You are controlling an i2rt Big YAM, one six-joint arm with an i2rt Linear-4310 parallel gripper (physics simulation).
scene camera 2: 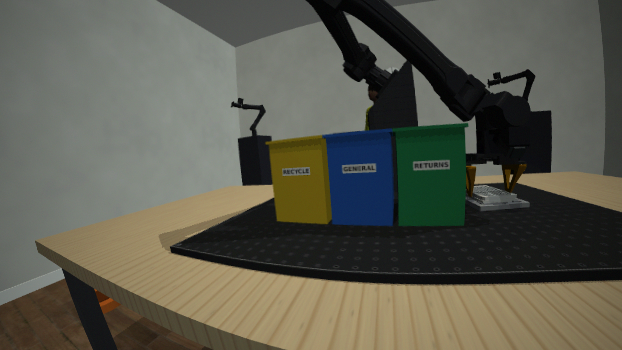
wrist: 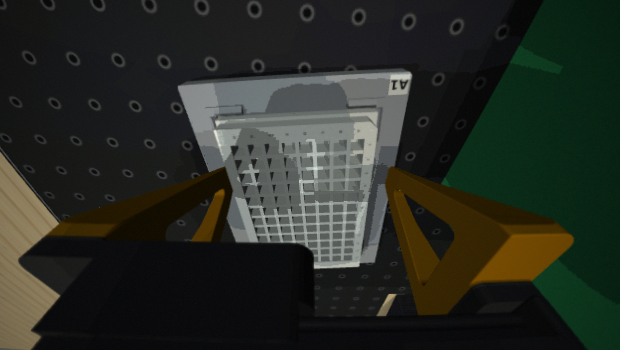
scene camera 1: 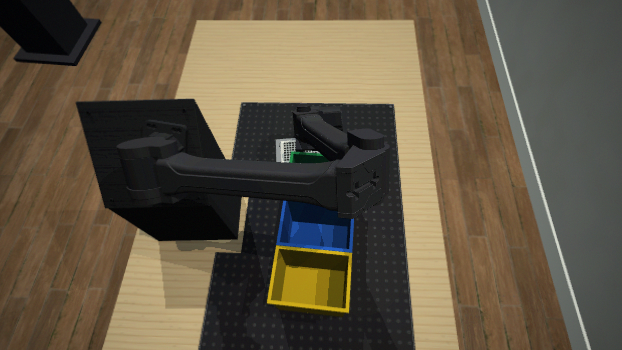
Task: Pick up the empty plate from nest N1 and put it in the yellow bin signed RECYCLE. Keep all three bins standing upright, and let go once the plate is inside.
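Frame: origin at the arm's base, x ahead, y left, z up, level; metres.
Where they show: gripper, fingertip midpoint: (scene camera 2: 489, 195) (wrist: 309, 175) (scene camera 1: 308, 152); arm's base, link origin: (scene camera 2: 389, 86) (scene camera 1: 167, 149).
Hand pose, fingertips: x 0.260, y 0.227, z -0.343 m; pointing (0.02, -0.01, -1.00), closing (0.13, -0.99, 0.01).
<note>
Each offset is from my fingertips to the top centre of the thing.
The pale gridded plate @[dz +0.006, dx -0.028, dy +0.000 m] (scene camera 1: 288, 150) (scene camera 2: 492, 194) (wrist: 310, 200) lies flat in its light grey nest (scene camera 1: 279, 151) (scene camera 2: 520, 204) (wrist: 197, 95), which carries an A1 tag at one corner in the wrist view. My gripper (scene camera 2: 490, 193) (wrist: 309, 175) is open, with its orange fingertips on either side of the plate, low over the nest; whether they touch it I cannot tell. In scene camera 1 the arm hides the fingers. The yellow RECYCLE bin @[dz +0.160, dx +0.064, dy -0.422 m] (scene camera 1: 309, 282) (scene camera 2: 301, 195) stands upright at the far end of the row from the plate, and its inside looks empty.
The blue GENERAL bin @[dz +0.160, dx +0.062, dy -0.291 m] (scene camera 1: 317, 234) (scene camera 2: 362, 195) stands upright beside the yellow one. The green RETURNS bin @[dz +0.160, dx +0.061, dy -0.161 m] (scene camera 1: 306, 157) (scene camera 2: 431, 195) (wrist: 560, 165) stands upright right beside the nest, close to one finger. The arm's forearm (scene camera 1: 250, 177) passes above the bins.
</note>
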